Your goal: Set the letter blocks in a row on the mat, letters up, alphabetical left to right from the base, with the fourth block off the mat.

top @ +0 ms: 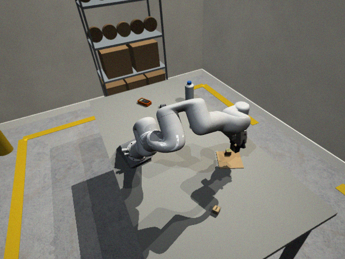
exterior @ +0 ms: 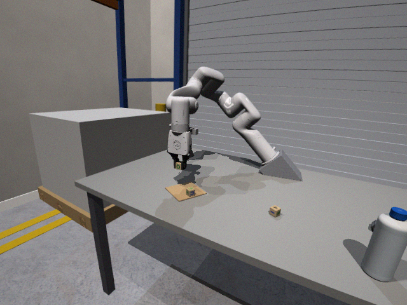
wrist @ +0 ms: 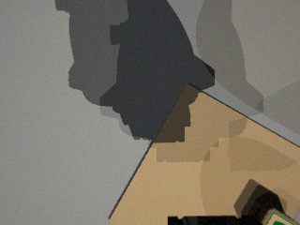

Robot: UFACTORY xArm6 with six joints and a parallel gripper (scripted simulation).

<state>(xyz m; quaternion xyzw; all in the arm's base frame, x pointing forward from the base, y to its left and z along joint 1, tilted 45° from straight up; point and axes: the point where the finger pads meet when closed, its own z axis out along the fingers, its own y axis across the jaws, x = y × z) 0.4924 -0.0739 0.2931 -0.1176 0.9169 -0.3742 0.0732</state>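
My gripper is now 12 cm above the mat, 3 cm to the right of it and 1 cm past it. The rest, counted from my hand: orange meter (89 cm to the left, 31 cm behind, 11 cm below); then white bottle (73 cm to the left, 4 cm ahead, 3 cm below); then dark object (75 cm to the left, 19 cm behind, 11 cm below).
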